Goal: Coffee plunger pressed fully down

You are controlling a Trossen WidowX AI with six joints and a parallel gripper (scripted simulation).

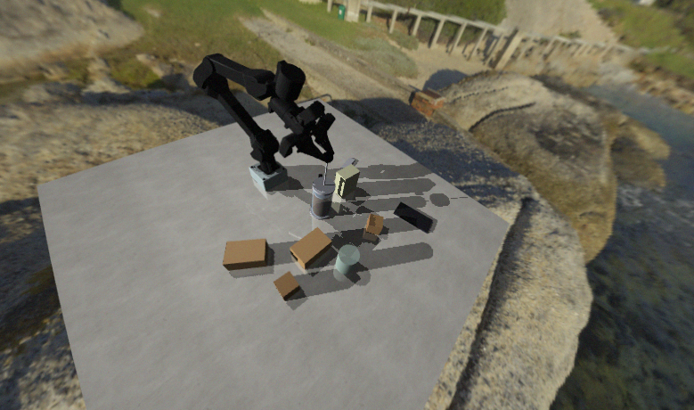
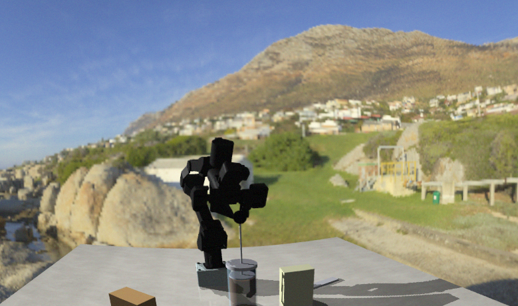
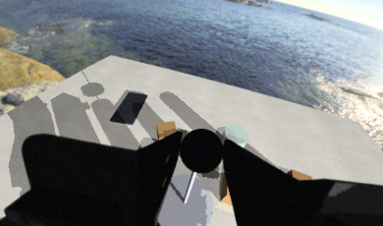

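The coffee press lies 13 cm below my gripper tip, 2 cm behind it and 1 cm to the left of it. From my gripper tip the other things lie so: teal cylinder (23 cm below, 19 cm ahead, 11 cm to the right); flat black box (28 cm ahead, 26 cm below, 23 cm to the left).
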